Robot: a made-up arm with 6 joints.
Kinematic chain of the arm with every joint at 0, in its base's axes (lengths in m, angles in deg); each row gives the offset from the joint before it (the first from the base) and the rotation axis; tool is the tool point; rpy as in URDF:
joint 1: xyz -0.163 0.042 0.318 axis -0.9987 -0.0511 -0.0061
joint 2: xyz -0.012 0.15 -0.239 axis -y
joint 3: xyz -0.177 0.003 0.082 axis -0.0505 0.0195 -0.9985
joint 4: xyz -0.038 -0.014 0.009 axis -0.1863 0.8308 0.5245
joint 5: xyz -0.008 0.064 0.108 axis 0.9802 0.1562 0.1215
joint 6: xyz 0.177 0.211 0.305 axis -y
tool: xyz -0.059 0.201 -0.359 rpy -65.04 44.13 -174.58
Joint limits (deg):
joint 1: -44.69..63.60
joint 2: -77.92..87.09
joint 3: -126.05..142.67
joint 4: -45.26..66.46
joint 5: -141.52..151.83
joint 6: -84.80..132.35
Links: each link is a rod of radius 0.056 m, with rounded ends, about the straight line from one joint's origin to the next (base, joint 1, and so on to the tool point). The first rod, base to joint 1, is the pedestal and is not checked.
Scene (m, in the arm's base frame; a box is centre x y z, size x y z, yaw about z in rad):
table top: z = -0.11
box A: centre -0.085 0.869 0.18 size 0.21 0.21 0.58 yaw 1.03
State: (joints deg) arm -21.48 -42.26 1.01 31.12 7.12 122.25
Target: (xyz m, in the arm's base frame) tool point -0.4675 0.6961 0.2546
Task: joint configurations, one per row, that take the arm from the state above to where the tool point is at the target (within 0.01 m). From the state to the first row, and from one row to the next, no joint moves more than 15 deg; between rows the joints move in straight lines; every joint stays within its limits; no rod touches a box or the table.
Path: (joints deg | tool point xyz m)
1: -7.13 -30.06 5.40 17.58 8.55 125.62 | 0.4369 0.6541 0.4243
2: 7.23 -17.85 9.79 4.03 9.98 128.98 | 0.3821 0.5605 0.5693
3: 21.58 -5.65 14.18 -9.51 11.41 132.35 | 0.1659 0.5901 0.7068
4: 26.31 6.67 8.20 -9.24 13.89 122.82 | -0.0012 0.6533 0.6620
5: 31.03 18.99 2.22 -8.96 16.38 113.28 | -0.1679 0.7014 0.5677
6: 35.76 31.30 -3.76 -8.69 18.86 103.75 | -0.3264 0.7202 0.4288
7: 40.48 43.62 -9.74 -8.42 21.34 94.21 | -0.4675 0.6961 0.2546

